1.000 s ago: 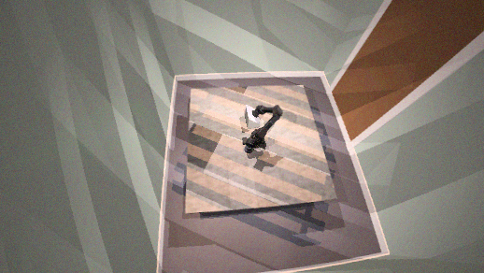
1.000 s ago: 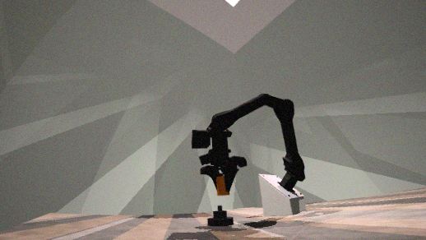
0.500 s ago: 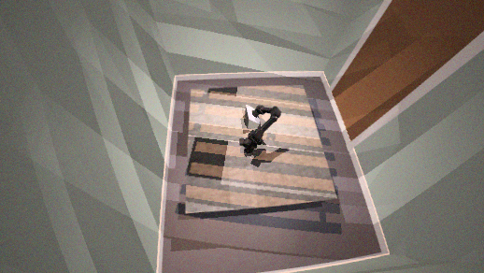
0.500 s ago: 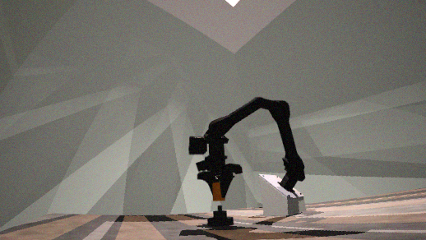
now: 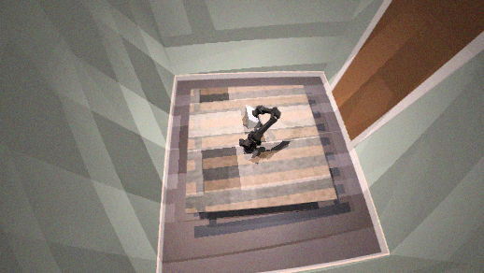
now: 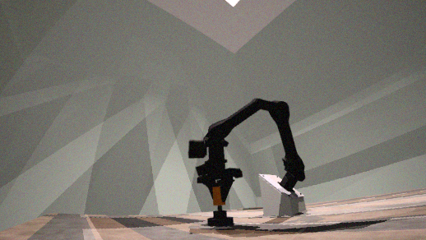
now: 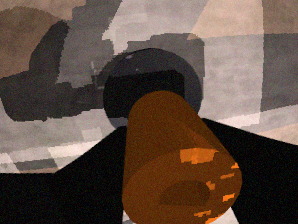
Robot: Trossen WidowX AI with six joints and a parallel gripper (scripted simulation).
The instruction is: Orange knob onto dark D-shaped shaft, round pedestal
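Now: the orange knob 2 cm above my gripper tip. The rest, counted from my gripper tip: dark round pedestal (4 cm below).
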